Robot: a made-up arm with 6 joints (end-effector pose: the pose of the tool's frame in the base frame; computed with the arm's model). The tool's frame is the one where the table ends. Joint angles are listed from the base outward.
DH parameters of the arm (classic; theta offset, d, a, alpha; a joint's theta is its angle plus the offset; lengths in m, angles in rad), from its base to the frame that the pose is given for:
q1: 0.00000 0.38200 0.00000 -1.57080
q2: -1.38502 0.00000 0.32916 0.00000
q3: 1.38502 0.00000 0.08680 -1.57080
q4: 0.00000 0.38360 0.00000 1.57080
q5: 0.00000 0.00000 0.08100 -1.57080
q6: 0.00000 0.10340 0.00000 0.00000
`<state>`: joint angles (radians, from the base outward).
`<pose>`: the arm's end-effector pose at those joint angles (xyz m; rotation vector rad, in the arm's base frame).
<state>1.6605 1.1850 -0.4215 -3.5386 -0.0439 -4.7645</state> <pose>0.0334 -0.0029 0.0927 0.7497 -2.6790 1.1679</pose>
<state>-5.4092 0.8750 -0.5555 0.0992 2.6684 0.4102</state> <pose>0.0897 0.1256 0.2408 0.1863 -0.0024 -1.9445</pose>
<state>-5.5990 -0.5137 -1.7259 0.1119 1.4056 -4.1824</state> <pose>0.2044 0.1795 0.9905 -1.7706 1.4704 -0.0465</pose>
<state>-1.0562 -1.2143 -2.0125 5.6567 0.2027 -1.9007</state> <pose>-0.1957 0.4158 1.0398 0.1394 -0.0352 -0.4360</pose>
